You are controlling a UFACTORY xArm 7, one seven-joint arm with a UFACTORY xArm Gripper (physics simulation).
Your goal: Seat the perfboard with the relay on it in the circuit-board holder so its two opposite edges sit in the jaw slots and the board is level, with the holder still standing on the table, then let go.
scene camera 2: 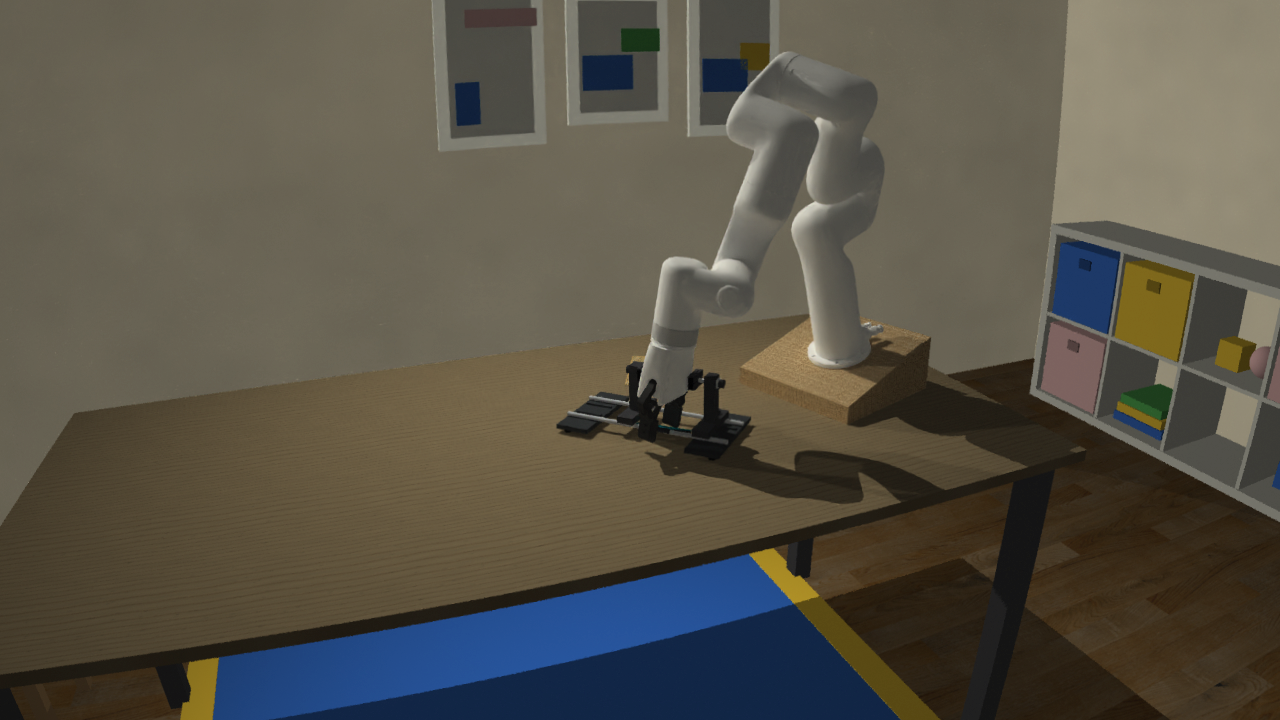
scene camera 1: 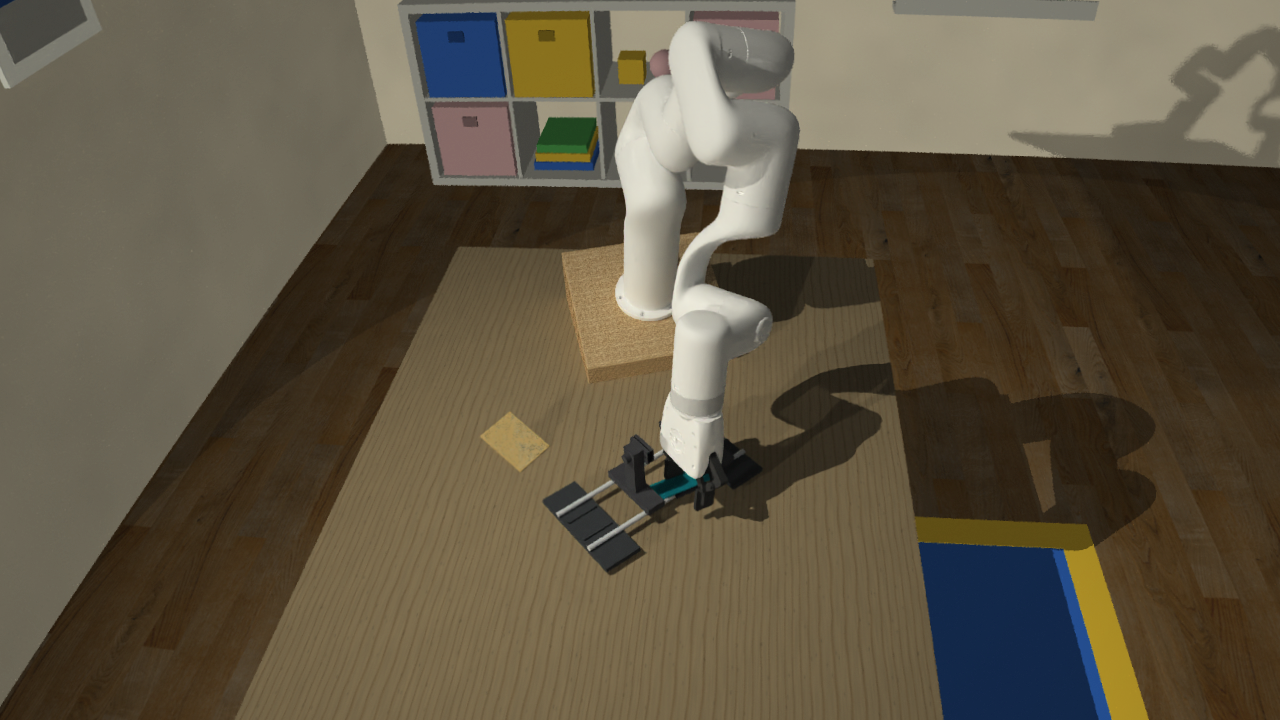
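Seen in the pictures: gripper, fingertip midpoint: (scene camera 2: 658, 432) (scene camera 1: 687, 491); arm's base at its link origin: (scene camera 2: 839, 351) (scene camera 1: 649, 294).
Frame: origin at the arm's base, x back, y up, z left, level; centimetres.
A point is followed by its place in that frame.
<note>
The black circuit-board holder (scene camera 1: 592, 530) @(x -50.7, y -5.7, z 3.7 cm) (scene camera 2: 590, 415) @(x -50.8, y -4.9, z 7.1 cm) stands on the table, with two jaw posts on silver rails. The teal perfboard (scene camera 1: 669, 486) @(x -40.3, y -5.4, z 12.9 cm) lies between the jaws; only a strip of it shows under the gripper, and its relay is hidden. I cannot tell whether its edges sit in the slots or whether it is level. My gripper (scene camera 1: 690, 483) @(x -40.7, y -5.4, z 15.8 cm) (scene camera 2: 657, 405) reaches down between the jaw posts right over the board. Its fingers stand open, one on either side of the board.
A cork wedge (scene camera 1: 603, 322) @(x -8.3, y -1.3, z -6.5 cm) (scene camera 2: 836, 376) @(x -4.1, y -2.0, z 7.6 cm) carries the arm's base at the back of the table (scene camera 1: 429, 626) @(x -70.5, y -7.3, z -13.9 cm) (scene camera 2: 313, 502) @(x -97.7, y -7.3, z 24.9 cm). A small tan pad (scene camera 1: 513, 439) @(x -35.8, y -5.5, z -14.1 cm) lies left of the holder. A shelf unit (scene camera 1: 413, 80) (scene camera 2: 1155, 237) stands by the wall.
</note>
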